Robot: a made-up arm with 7 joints.
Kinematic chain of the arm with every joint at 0, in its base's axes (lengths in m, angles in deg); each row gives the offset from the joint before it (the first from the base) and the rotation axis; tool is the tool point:
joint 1: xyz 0 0 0 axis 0 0.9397 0.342
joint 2: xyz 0 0 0 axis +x
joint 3: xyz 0 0 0 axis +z
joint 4: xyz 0.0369 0 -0.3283 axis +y
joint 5: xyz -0.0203 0 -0.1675 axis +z
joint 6: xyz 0 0 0 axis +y
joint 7: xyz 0 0 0 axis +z
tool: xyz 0 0 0
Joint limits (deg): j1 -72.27..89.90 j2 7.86..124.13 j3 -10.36..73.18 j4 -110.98..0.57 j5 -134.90..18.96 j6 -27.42..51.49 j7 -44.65..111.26
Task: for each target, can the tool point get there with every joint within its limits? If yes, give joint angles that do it. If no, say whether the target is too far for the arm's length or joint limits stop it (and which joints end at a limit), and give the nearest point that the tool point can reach.
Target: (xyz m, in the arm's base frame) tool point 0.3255 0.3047 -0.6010
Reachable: no: too far | nearest point 0.2171 0.2032 -0.4008 | short by 0.249 m
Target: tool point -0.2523 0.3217 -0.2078
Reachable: yes | joints 65.74 49.83 7.76 -62.61 -26.68 18.79 48.17
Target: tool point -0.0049 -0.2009 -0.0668
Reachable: no: joint limits stop it (at a limit: joint 1, joint 2, joint 3, joint 4) | nearest point -0.2729 -0.0223 -0.2186 | short by 0.356 m
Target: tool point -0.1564 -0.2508 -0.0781
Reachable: no: joint limits stop it (at a limit: joint 1, joint 2, joint 3, joint 4) | nearest point -0.2729 -0.0223 -0.2186 | short by 0.292 m
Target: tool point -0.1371 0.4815 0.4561
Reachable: no: too far | nearest point -0.0934 0.3650 0.3241 | short by 0.181 m
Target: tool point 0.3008 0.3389 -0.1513
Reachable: yes | joints -27.41 53.22 8.33 -48.93 2.14 17.88 4.06
